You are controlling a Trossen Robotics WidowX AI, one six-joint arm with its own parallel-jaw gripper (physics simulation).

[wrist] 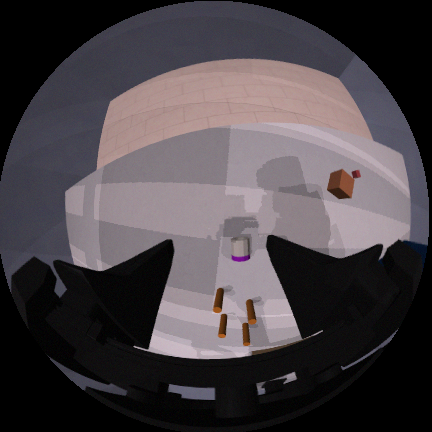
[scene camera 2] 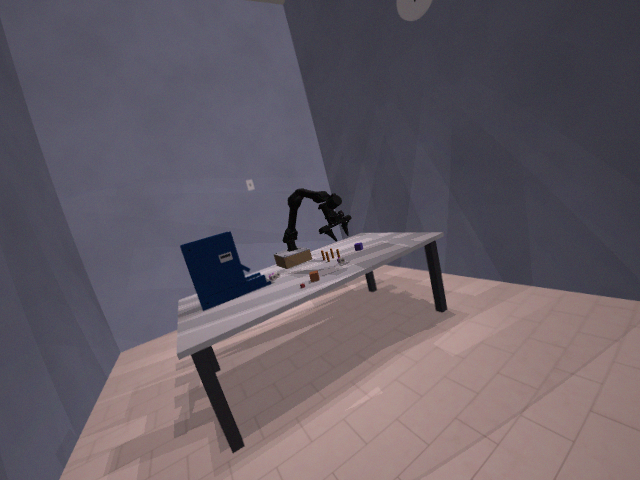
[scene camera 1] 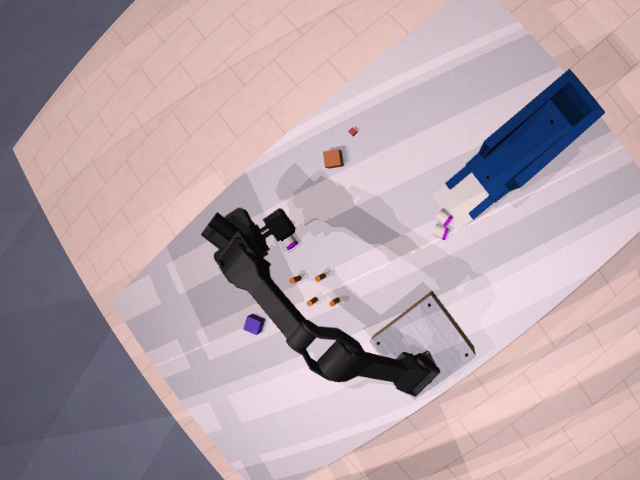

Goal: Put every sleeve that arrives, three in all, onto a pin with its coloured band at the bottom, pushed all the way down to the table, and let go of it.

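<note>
A white sleeve (scene camera 1: 291, 243) (scene camera 2: 340, 261) (wrist: 240, 248) with a purple band appears to lie on its side, its banded end toward the pins. Several orange pins (scene camera 1: 294, 279) (scene camera 2: 331, 253) (wrist: 218, 300) stand upright with no sleeve on them. A second sleeve (scene camera 1: 443, 218) and a third sleeve (scene camera 1: 440, 231) lie close together at the chute's lower end, purple bands toward the right in scene camera 1. My gripper (scene camera 2: 341, 237) (wrist: 220, 243) is open and empty, above the table near the first sleeve. In the wrist view that sleeve shows between the fingertips, below them.
A blue chute (scene camera 1: 522, 149) (scene camera 2: 214, 268) stands at one end of the table. A wooden-sided box (scene camera 1: 413, 330) (scene camera 2: 293, 258) stands by the arm's base. An orange cube (scene camera 1: 332, 158) (scene camera 2: 314, 276) (wrist: 341, 184), a small red cube (scene camera 1: 352, 131) (scene camera 2: 302, 285) (wrist: 356, 174) and a purple cube (scene camera 1: 253, 324) (scene camera 2: 358, 246) lie around.
</note>
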